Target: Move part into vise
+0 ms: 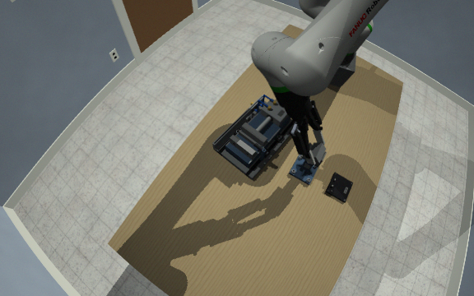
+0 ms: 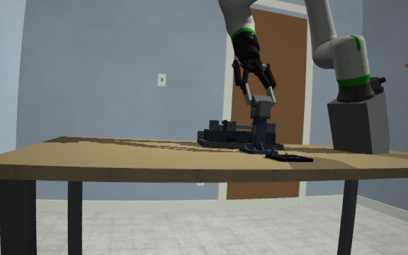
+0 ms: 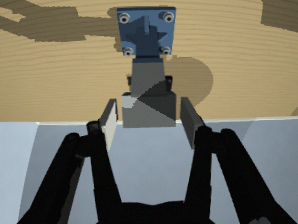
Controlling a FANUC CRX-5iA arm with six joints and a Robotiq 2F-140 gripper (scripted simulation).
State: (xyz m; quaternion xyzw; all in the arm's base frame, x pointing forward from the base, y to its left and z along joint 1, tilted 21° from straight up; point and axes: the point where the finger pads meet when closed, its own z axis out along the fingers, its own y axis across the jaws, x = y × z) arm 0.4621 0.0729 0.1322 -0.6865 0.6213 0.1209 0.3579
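The part is 20 mm to the left of my hand and 30 mm below it. Also, from my hand: V-block post (10 mm to the left, 120 mm below); air cylinder rod (40 mm behind, 200 mm to the right, 100 mm below); work stop rod (60 mm ahead, 170 mm to the right, 90 mm below).
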